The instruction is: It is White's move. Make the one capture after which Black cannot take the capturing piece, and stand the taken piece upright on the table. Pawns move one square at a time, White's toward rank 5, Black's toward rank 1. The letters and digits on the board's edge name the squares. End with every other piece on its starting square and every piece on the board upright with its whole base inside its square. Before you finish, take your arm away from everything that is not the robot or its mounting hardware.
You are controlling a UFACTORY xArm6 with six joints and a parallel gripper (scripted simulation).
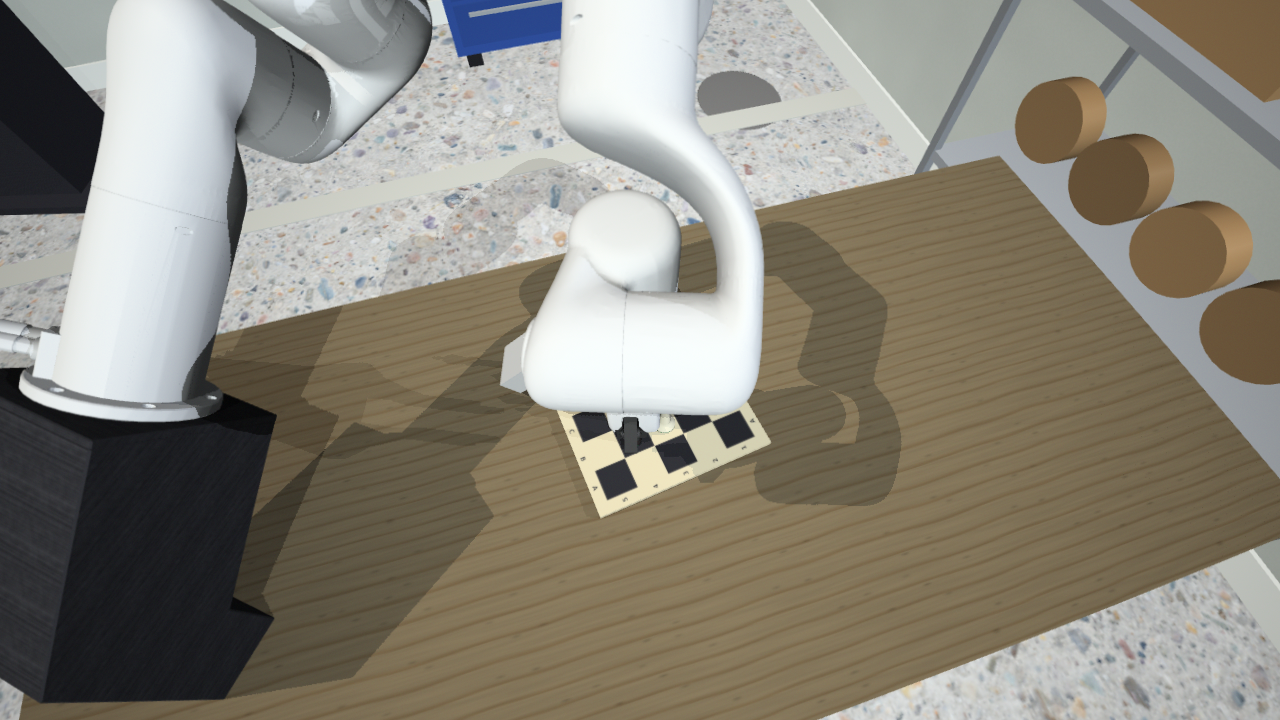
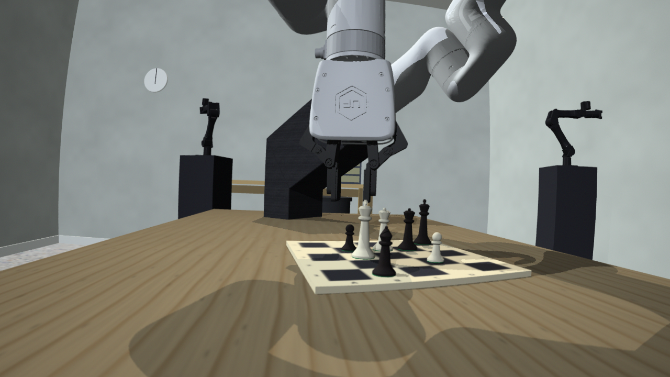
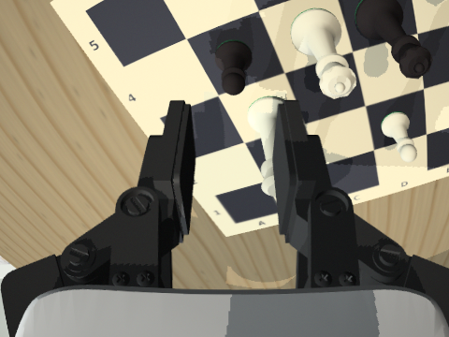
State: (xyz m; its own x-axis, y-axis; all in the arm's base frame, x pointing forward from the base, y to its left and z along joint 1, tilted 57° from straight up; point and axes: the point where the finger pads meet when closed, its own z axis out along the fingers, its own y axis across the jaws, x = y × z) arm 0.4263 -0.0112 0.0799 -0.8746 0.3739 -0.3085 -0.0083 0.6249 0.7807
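My gripper is now 7 cm above the black pawn. Round my hand: white king 4 cm ahead, 2 cm to the left, 5 cm below; black queen 3 cm behind, 7 cm to the left, 5 cm below; white queen 2 cm behind, 4 cm to the left, 5 cm below.
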